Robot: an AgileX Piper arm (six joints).
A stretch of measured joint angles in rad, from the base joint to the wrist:
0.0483, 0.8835, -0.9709, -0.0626, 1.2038, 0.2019
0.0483, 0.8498, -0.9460, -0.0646, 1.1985, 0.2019
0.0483, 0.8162, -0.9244, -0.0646, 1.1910, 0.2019
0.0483, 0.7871, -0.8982, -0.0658, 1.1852, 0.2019
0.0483, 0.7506, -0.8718, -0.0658, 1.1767, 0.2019
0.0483, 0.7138, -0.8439, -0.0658, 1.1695, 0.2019
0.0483, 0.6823, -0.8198, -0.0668, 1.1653, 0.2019
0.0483, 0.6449, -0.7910, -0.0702, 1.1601, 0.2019
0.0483, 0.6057, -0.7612, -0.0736, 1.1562, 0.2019
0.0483, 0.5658, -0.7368, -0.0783, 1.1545, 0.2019
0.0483, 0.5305, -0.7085, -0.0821, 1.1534, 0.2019
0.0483, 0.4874, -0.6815, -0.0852, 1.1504, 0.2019
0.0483, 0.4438, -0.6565, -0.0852, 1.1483, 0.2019
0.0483, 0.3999, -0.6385, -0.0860, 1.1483, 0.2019
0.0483, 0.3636, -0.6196, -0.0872, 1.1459, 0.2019
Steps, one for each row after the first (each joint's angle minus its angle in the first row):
0.0000, -0.0337, 0.0249, -0.0020, -0.0053, 0.0000
0.0000, -0.0673, 0.0465, -0.0020, -0.0128, 0.0000
0.0000, -0.0964, 0.0727, -0.0032, -0.0186, 0.0000
0.0000, -0.1329, 0.0991, -0.0032, -0.0271, 0.0000
0.0000, -0.1697, 0.1270, -0.0032, -0.0343, 0.0000
0.0000, -0.2012, 0.1511, -0.0042, -0.0385, 0.0000
0.0000, -0.2386, 0.1799, -0.0076, -0.0437, 0.0000
0.0000, -0.2778, 0.2097, -0.0110, -0.0476, 0.0000
0.0000, -0.3177, 0.2341, -0.0157, -0.0493, 0.0000
0.0000, -0.3530, 0.2624, -0.0195, -0.0504, 0.0000
0.0000, -0.3961, 0.2894, -0.0226, -0.0534, 0.0000
0.0000, -0.4397, 0.3144, -0.0226, -0.0555, 0.0000
0.0000, -0.4836, 0.3324, -0.0234, -0.0555, 0.0000
0.0000, -0.5199, 0.3513, -0.0246, -0.0579, 0.0000

